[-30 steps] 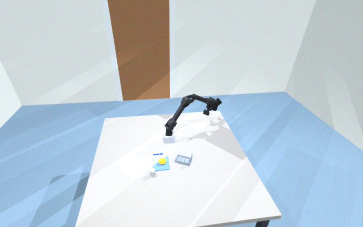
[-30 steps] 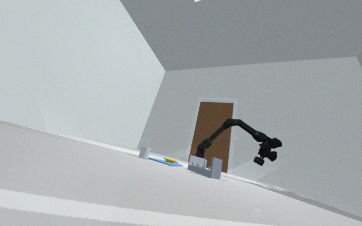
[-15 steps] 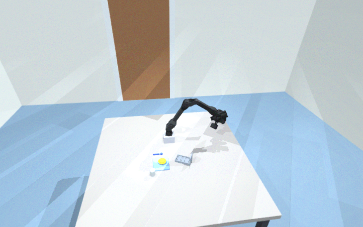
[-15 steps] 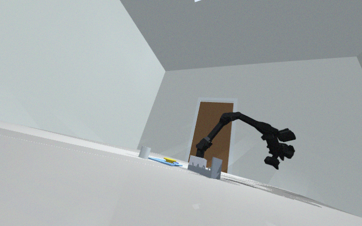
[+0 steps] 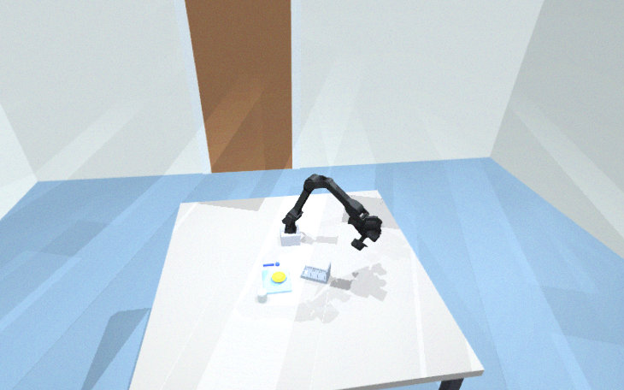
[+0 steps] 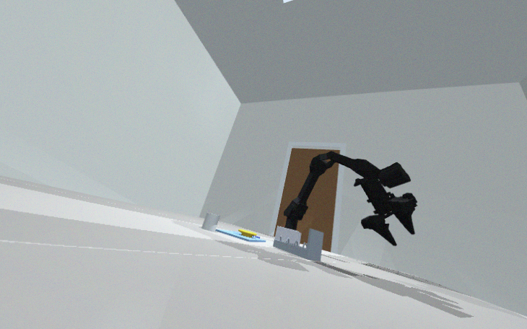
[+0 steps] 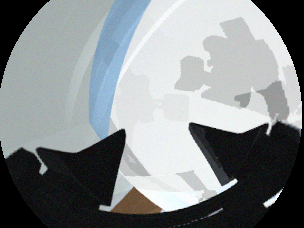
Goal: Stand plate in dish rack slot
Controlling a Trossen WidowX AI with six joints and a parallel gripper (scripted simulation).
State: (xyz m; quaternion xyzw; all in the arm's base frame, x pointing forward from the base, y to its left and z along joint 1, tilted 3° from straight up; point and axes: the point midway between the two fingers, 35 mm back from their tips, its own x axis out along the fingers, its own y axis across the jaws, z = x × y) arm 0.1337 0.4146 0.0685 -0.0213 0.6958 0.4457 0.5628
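My gripper tip is 460 mm to the left of the yellow plate, 180 mm short of it and 100 mm above it. Round my gripper tip: light blue mat 470 mm to the right, 190 mm ahead, 120 mm below; grey dish rack 280 mm to the right, 150 mm ahead, 90 mm below; blue spoon 500 mm to the right, 110 mm below, 90 mm ahead.
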